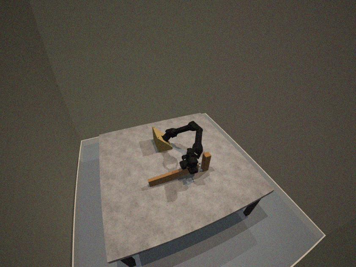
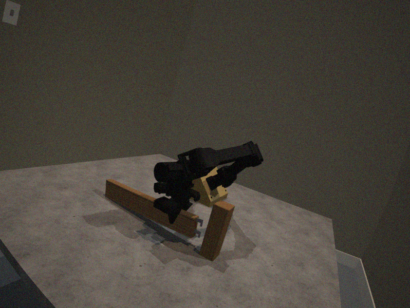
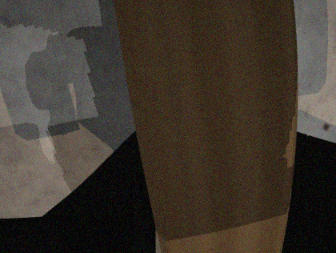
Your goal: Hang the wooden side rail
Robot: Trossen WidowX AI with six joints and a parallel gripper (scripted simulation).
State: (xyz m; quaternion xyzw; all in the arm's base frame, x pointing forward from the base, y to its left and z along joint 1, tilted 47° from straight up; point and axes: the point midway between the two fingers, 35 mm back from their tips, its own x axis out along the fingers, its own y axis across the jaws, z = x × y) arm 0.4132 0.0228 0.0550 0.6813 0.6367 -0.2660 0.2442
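My gripper tip is now 150 mm to the right of the headboard post, 40 mm below it and 10 mm short of it.
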